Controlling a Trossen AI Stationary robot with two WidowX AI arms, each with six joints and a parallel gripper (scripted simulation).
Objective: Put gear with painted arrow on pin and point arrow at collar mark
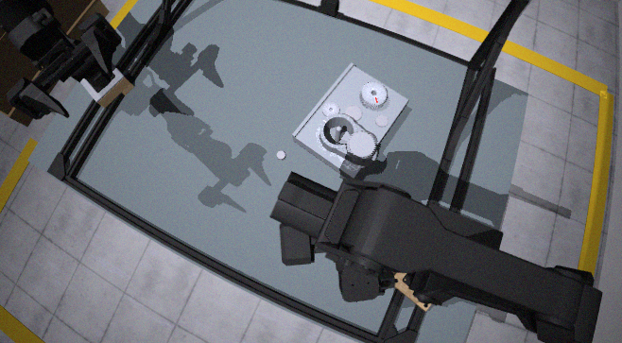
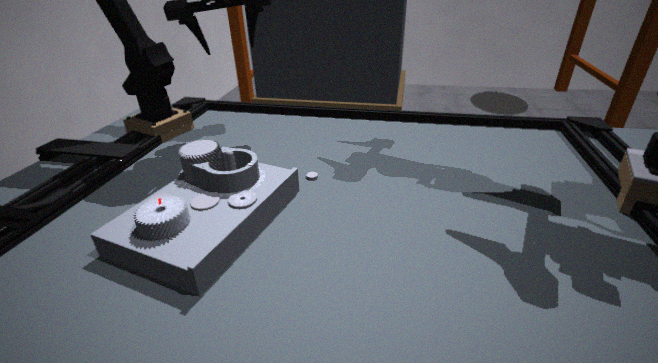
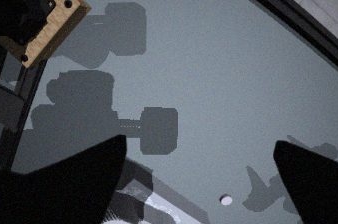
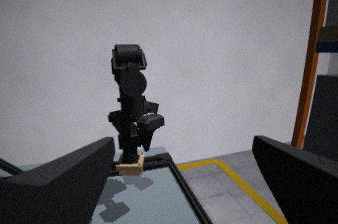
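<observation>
Now: left hand 340 mm past the gear, 90 mm to the left of it and 170 mm above it. Round my left hand: pin (210 mm behind, 120 mm to the right, 180 mm below); then round collar (210 mm behind, 120 mm to the right, 170 mm below).
</observation>
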